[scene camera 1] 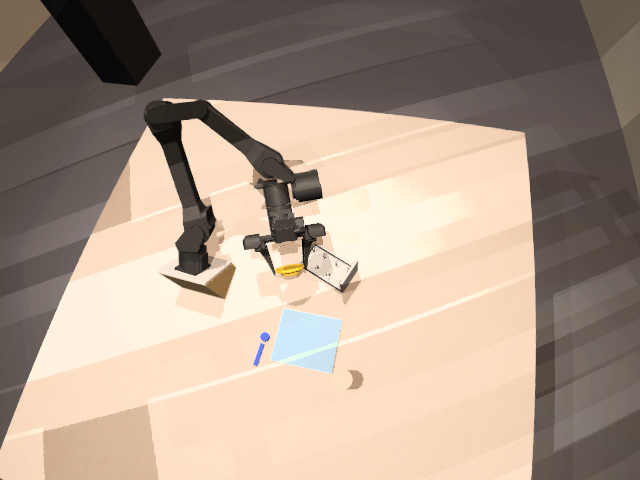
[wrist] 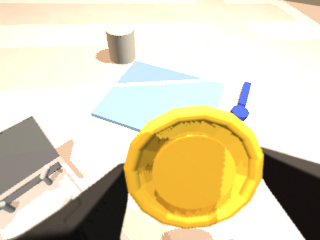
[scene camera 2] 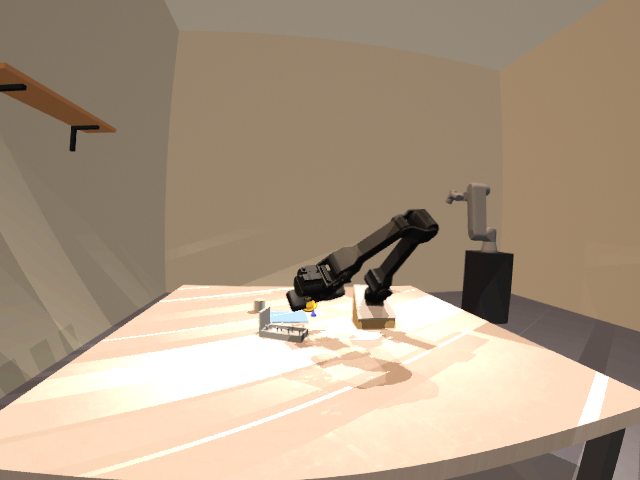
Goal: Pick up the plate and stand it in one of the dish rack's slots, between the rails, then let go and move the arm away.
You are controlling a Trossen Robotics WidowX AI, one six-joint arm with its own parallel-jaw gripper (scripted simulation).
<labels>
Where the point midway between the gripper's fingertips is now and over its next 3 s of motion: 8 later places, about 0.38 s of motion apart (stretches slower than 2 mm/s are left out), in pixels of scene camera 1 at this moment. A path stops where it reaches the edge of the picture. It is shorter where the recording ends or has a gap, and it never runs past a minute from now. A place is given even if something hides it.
My gripper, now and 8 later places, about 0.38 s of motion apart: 290, 272; 297, 270; 303, 263; 305, 254; 303, 245; 301, 240; 303, 241; 308, 245; 312, 248
</labels>
